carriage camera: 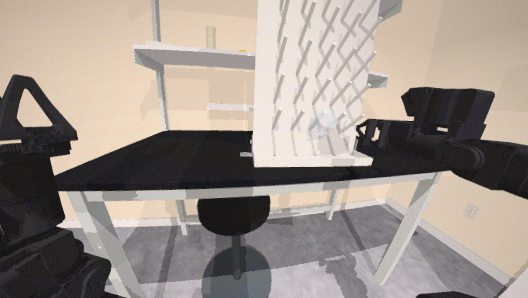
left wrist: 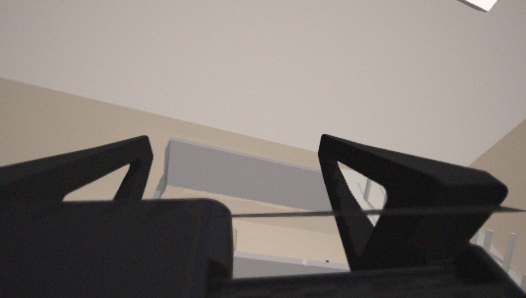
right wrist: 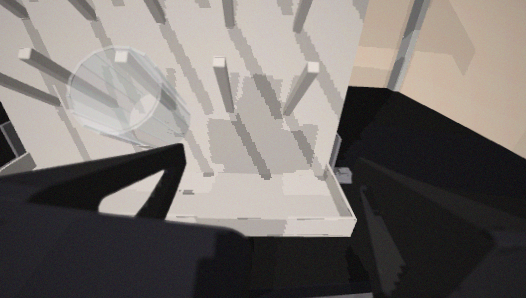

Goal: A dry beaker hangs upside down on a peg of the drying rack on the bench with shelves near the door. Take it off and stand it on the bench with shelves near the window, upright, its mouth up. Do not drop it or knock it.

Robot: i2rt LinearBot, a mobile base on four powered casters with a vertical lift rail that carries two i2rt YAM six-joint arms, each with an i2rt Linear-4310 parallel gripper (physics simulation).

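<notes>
The clear glass beaker hangs tilted on a peg low on the white drying rack; the peg shows through its glass. The rack stands on the black-topped bench. My right gripper is open and empty, just right of the beaker in the carriage view. In the right wrist view the beaker lies up and left of the fingers, not between them. My left gripper is open and empty, far left of the rack, pointing upward. The bench near the window is not identifiable.
Behind the rack a wall shelf bears a beige cylinder and a small yellow item. A black stool stands under the bench's front edge. Bare pegs stick out beside the beaker. A shelf shows beyond my left fingers.
</notes>
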